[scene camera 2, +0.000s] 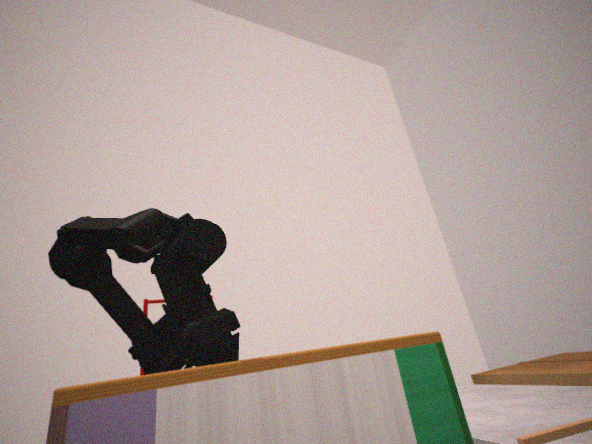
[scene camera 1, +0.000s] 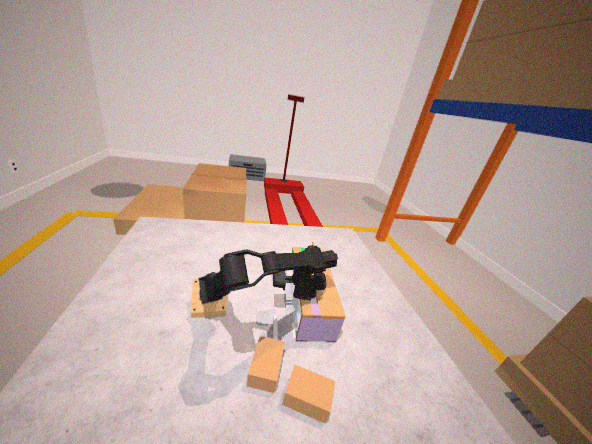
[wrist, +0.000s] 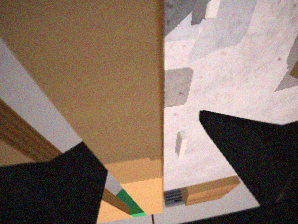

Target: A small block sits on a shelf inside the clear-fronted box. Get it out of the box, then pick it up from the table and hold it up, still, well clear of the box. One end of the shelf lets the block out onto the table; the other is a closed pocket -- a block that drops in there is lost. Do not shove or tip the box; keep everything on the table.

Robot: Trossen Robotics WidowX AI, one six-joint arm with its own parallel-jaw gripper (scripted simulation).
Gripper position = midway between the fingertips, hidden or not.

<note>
In view: the gripper (scene camera 1: 295, 290) and a box (scene camera 2: 406, 382).
The box is seen too in scene camera 1 (scene camera 1: 322, 318) and in the wrist view (wrist: 99, 79). The gripper is seen too in the wrist view (wrist: 156, 121).
</note>
